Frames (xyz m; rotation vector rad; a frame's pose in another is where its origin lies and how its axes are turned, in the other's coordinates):
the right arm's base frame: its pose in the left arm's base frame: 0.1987 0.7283 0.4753 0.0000 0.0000 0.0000
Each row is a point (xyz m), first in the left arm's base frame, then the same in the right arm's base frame.
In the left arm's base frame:
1: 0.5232 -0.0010 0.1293
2: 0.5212 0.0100 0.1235
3: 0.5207 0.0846 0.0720
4: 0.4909 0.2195 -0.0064
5: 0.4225 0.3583 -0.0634
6: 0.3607 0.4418 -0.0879
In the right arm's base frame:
1: 0.3245 -0.7293 -0.3460
2: 0.3225 -0.7183 -0.3518
3: 0.3220 -0.6437 -0.4033
4: 0.2922 -0.5088 -0.4817
5: 0.2238 -0.3700 -0.5387
6: 0.1620 -0.2865 -0.5632

